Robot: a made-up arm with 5 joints.
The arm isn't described. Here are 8 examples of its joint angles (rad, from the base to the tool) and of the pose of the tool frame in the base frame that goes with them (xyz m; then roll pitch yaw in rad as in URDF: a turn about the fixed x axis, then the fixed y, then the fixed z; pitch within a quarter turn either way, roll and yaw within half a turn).
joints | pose
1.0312 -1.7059 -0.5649 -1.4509 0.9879 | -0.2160 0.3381 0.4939 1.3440 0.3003 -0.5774
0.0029 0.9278 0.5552 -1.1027 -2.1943 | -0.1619 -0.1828 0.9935 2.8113 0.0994 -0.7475
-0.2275 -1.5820 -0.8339 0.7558 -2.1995 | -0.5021 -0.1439 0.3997 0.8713 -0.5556 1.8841
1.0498 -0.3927 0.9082 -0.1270 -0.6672 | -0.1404 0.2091 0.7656 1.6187 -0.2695 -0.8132
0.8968 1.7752 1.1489 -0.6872 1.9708 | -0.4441 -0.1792 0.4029 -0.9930 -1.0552 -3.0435
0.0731 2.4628 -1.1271 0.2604 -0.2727 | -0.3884 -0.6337 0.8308 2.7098 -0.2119 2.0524
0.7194 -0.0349 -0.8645 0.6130 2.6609 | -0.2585 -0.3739 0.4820 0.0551 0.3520 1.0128
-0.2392 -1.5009 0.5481 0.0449 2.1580 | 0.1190 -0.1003 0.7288 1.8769 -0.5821 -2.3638
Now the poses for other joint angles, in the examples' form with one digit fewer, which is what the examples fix.
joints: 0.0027 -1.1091 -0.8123 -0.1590 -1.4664
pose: -0.513 0.014 0.601 2.042 -0.779 0.760
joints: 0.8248 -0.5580 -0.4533 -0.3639 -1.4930
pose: -0.400 0.073 0.542 1.516 -1.131 0.758
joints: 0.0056 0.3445 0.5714 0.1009 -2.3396
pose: -0.244 -0.029 0.904 1.920 0.470 0.377
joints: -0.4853 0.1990 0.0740 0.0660 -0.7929
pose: 0.139 0.055 0.516 1.101 0.170 -1.140
